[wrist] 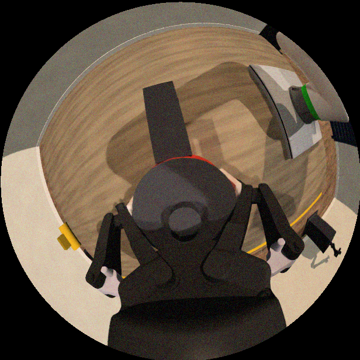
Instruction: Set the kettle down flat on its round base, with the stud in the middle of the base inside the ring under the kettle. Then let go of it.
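Note:
The kettle (160,180) is seen from above, with a dark round lid and knob, a thin strip of red body past the lid, and a long dark handle pointing up the view. My gripper (183,185) is shut on the kettle, one pale fingertip on each side of its body. The kettle looks roughly upright, but its underside and the ring there are hidden. The round base and its stud do not show. Whether the kettle touches anything below cannot be told.
A wooden table (95,100) spreads around the kettle. A grey plate (272,75) with a green-ringed robot foot (305,102) stands at upper right. A yellow piece (70,236) is at the left edge, a black block (320,231) at the lower right edge. A yellow line (305,214) curves nearby.

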